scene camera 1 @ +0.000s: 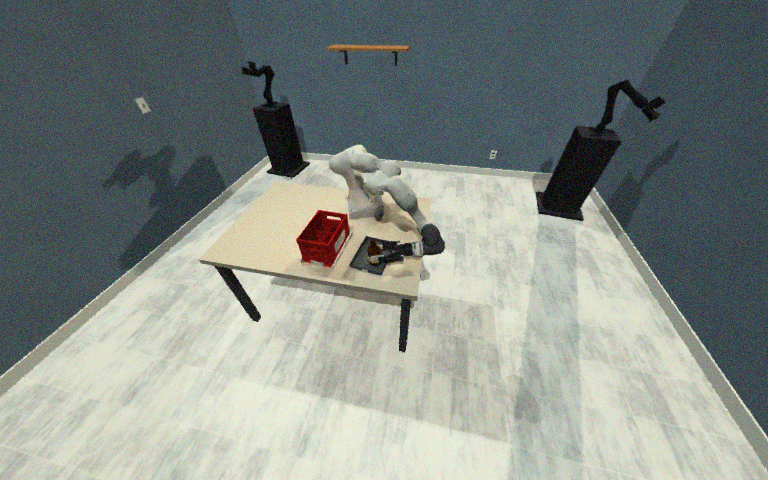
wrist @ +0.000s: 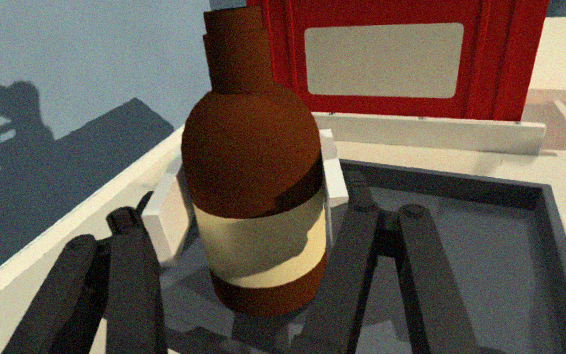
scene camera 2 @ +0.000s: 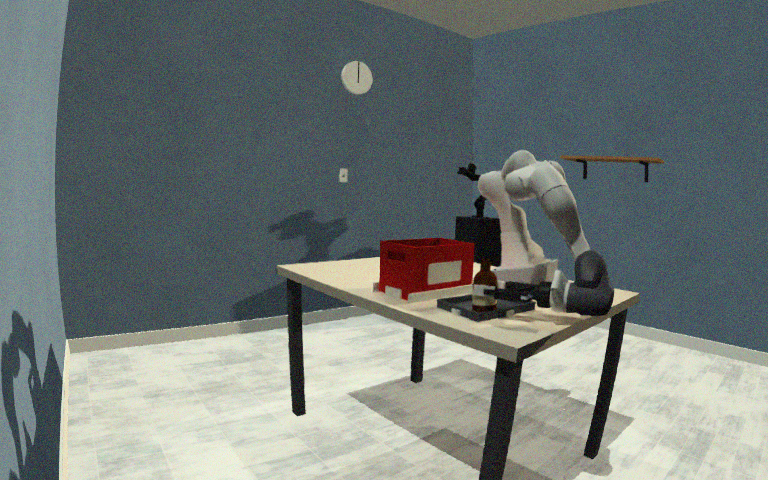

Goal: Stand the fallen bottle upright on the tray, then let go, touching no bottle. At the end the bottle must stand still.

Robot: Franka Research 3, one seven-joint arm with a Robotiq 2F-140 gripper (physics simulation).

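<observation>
A brown bottle with a cream label stands about upright over the dark tray. Its base looks on or very close to the tray floor; the exact contact is hard to tell. My gripper reaches in low and nearly level, and is shut on the bottle. In the wrist view its pale fingertip pads sit on both sides of the body, around label and shoulder height. The far side of the bottle is hidden.
A red crate stands beside the tray, with a pale low rail between them. The wooden table has an edge close to the tray. Two black pedestals with small arms stand farther back.
</observation>
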